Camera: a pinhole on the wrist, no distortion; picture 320 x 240 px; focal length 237.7 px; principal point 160.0 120.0 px. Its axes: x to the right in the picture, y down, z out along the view. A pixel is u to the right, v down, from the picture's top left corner.
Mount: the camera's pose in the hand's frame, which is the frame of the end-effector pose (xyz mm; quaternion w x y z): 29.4 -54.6 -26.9 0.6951 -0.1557 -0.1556 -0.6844
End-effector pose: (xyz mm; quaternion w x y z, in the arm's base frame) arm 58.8 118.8 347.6 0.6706 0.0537 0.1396 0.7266
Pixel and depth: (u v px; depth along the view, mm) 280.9 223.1 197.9
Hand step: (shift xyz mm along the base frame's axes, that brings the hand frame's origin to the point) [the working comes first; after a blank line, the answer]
In the camera's frame: 100.7 85.8 197.9

97.5 144.0 157.1
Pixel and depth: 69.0 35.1 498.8
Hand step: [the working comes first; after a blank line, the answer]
In the camera's frame: -191.0 -178.2 498.8

-210.8 -127.1 434.1
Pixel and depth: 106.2 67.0 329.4
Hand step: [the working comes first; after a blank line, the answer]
In the camera's frame: -74.6 -73.4 329.4

-79.2 -23.9 275.3
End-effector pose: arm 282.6 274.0 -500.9 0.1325 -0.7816 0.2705 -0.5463
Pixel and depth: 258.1 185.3 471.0
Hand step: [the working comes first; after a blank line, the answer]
In the camera's frame: 194.4 129.4 471.0

494.0 -112.2 -38.9
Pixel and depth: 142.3 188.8 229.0
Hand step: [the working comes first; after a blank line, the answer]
In the camera's frame: -17.1 66.3 229.0

167.1 -118.2 -19.6
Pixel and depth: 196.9 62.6 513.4
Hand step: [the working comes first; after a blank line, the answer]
In the camera's frame: 79.7 -124.0 513.4

386.3 -63.1 -294.1
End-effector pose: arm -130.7 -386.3 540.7 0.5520 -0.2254 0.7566 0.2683
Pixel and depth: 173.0 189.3 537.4
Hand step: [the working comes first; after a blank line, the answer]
In the camera's frame: 29.4 156.7 537.4

185.9 414.5 -268.8
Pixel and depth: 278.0 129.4 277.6
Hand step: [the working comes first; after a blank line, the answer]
In the camera's frame: 137.8 11.0 277.6

228.2 138.4 -118.9
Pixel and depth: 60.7 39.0 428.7
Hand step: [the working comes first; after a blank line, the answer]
In the camera's frame: -179.1 -146.1 428.7

53.4 409.4 90.8
